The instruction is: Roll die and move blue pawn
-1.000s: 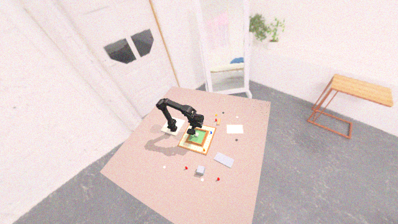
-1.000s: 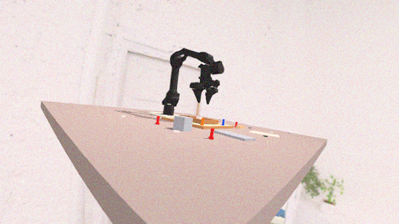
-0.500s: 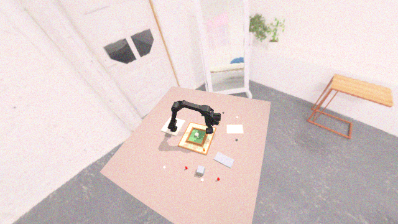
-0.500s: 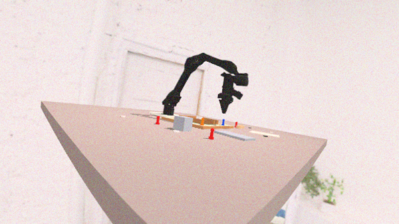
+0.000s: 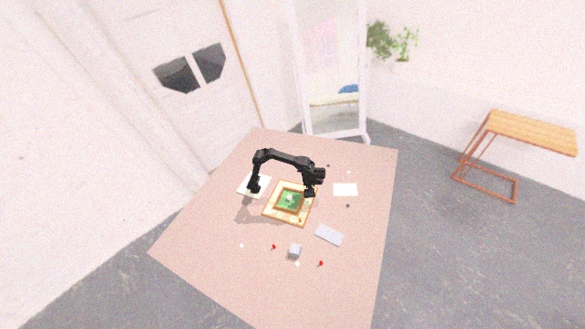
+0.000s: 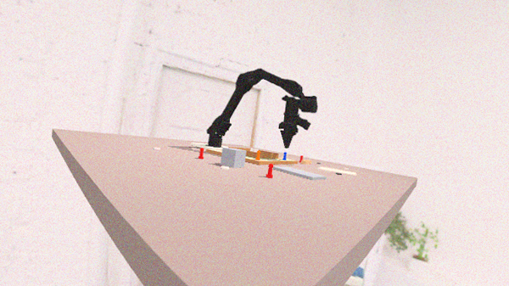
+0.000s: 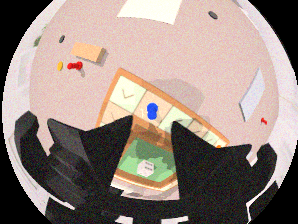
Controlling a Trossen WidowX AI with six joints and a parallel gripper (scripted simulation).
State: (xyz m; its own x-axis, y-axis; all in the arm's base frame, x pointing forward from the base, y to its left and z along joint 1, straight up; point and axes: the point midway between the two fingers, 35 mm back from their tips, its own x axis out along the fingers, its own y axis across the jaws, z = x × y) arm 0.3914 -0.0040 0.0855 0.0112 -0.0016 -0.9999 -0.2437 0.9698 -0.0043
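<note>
My gripper tip is now 40 mm above the blue pawn. The rest, counted from my gripper tip: green tray: 130 mm behind, 60 mm below, 50 mm to the right; orange pawn: 180 mm to the right, 40 mm below, 30 mm behind; white die: 130 mm behind, 40 mm to the right, 40 mm below.
</note>
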